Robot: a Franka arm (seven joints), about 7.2 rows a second.
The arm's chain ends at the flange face. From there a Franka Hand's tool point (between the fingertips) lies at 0.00 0.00 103.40 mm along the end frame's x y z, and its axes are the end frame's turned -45 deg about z.
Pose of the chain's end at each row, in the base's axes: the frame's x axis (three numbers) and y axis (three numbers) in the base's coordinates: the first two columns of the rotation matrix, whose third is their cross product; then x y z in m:
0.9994, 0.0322, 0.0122, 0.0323, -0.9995, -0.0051, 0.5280, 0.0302, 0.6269
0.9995, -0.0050, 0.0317, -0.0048, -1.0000, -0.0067, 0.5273, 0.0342, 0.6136
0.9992, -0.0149, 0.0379, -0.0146, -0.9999, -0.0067, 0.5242, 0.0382, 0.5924
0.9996, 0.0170, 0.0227, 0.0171, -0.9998, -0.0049, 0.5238, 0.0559, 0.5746
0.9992, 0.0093, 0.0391, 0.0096, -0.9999, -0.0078, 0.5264, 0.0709, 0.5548
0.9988, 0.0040, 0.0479, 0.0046, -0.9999, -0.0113, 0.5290, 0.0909, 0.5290
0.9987, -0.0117, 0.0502, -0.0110, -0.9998, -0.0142, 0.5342, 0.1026, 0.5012
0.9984, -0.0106, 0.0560, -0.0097, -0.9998, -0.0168, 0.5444, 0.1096, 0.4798
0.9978, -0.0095, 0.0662, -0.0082, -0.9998, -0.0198, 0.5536, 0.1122, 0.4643
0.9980, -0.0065, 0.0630, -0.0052, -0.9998, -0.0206, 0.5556, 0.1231, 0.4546
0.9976, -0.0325, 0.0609, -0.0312, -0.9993, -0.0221, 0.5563, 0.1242, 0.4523
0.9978, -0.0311, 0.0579, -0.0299, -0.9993, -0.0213, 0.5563, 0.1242, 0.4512
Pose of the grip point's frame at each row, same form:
0.6838, 0.7295, 0.0122, 0.7295, -0.6840, 0.0050, 0.5292, 0.0308, 0.5235
0.7101, 0.7036, 0.0272, 0.7034, -0.7106, 0.0177, 0.5306, 0.0349, 0.5102
0.7169, 0.6965, 0.0315, 0.6962, -0.7176, 0.0221, 0.5281, 0.0388, 0.4891
0.6947, 0.7190, 0.0195, 0.7189, -0.6949, 0.0126, 0.5261, 0.0564, 0.4712
0.6998, 0.7136, 0.0332, 0.7133, -0.7005, 0.0221, 0.5304, 0.0717, 0.4515
0.7030, 0.7099, 0.0419, 0.7095, -0.7042, 0.0259, 0.5339, 0.0921, 0.4257
0.7140, 0.6987, 0.0455, 0.6984, -0.7152, 0.0255, 0.5394, 0.1040, 0.3979
0.7128, 0.6995, 0.0515, 0.6991, -0.7145, 0.0277, 0.5502, 0.1113, 0.3766
0.7113, 0.7002, 0.0608, 0.6998, -0.7137, 0.0328, 0.5605, 0.1142, 0.3611
0.7094, 0.7024, 0.0591, 0.7020, -0.7116, 0.0300, 0.5621, 0.1252, 0.3514
0.7275, 0.6836, 0.0587, 0.6833, -0.7296, 0.0274, 0.5627, 0.1263, 0.3491
0.7267, 0.6846, 0.0560, 0.6844, -0.7286, 0.0259, 0.5624, 0.1262, 0.3480

